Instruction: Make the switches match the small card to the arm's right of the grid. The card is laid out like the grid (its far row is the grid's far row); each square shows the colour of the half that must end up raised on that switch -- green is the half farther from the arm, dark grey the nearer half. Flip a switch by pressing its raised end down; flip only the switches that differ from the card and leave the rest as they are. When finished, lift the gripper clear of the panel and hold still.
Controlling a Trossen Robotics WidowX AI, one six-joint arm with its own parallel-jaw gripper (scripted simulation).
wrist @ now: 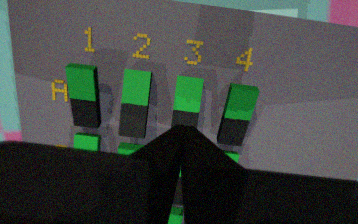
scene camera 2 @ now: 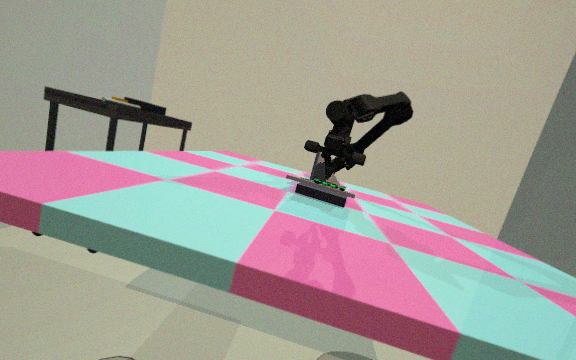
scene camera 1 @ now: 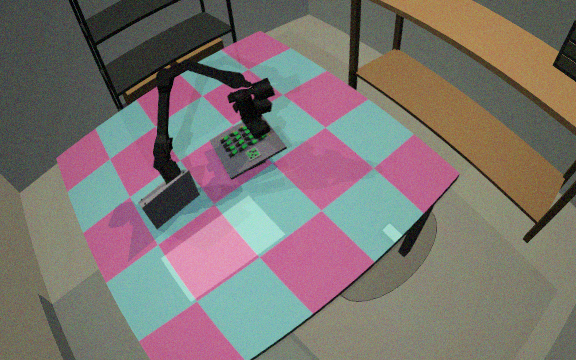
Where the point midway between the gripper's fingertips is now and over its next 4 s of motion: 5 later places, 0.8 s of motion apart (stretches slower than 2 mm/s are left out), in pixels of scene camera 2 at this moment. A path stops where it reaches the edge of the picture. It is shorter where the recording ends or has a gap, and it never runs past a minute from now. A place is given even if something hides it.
My gripper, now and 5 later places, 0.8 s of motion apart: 326, 179; 326, 181; 325, 181; 328, 171; 345, 176; 343, 185
